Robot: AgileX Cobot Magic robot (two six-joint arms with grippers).
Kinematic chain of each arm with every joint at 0, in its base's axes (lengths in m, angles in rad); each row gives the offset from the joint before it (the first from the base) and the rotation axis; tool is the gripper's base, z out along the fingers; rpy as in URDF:
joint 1: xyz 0 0 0.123 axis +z
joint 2: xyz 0 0 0 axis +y
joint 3: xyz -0.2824 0 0.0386 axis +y
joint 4: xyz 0.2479 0 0.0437 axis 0.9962 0 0.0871
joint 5: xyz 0 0 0 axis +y
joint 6: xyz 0.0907 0 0.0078 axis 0.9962 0 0.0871
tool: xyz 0 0 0 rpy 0 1.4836 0
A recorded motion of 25 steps. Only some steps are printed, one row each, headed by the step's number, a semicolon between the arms.
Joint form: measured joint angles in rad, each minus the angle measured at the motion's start. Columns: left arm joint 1, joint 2, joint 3, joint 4, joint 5, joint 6; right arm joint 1, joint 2, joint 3, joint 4, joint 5, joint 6.
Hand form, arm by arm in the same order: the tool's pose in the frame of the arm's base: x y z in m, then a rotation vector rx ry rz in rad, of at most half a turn. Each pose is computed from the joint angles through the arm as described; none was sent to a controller.
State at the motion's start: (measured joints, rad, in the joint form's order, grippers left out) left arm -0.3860 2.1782 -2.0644 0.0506 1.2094 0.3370; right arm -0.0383 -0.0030 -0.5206 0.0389 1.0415 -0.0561
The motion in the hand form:
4: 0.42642 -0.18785 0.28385 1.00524 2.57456 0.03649; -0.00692 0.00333 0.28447 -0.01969 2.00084 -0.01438
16: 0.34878 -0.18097 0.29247 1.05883 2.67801 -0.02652; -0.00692 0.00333 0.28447 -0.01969 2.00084 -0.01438
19: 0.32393 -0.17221 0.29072 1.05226 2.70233 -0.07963; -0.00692 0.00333 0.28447 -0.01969 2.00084 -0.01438
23: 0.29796 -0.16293 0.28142 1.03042 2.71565 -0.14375; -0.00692 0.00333 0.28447 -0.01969 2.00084 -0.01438
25: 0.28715 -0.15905 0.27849 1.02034 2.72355 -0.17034; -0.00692 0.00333 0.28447 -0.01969 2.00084 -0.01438
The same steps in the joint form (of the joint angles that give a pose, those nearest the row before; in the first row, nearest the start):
4: -0.0376 -0.0491 0.0046 -0.0032 0.0037 -0.0243; 0.0000 0.0000 0.0000 0.0000 0.0000 0.0000
16: -0.0947 -0.3174 0.3866 -0.0411 0.0034 -0.0668; 0.0000 0.0000 0.0000 0.0000 0.0000 0.0000
19: -0.0958 -0.4090 0.5222 -0.0803 -0.0235 -0.0684; 0.0000 0.0000 0.0000 0.0000 0.0000 0.0000
23: -0.0958 -0.5030 0.6842 -0.1276 -0.0892 -0.0684; 0.0000 0.0000 0.0000 0.0000 0.0000 0.0000
25: -0.0958 -0.5405 0.7431 -0.1478 -0.1075 -0.0684; 0.0000 0.0000 0.0000 0.0000 0.0000 0.0000

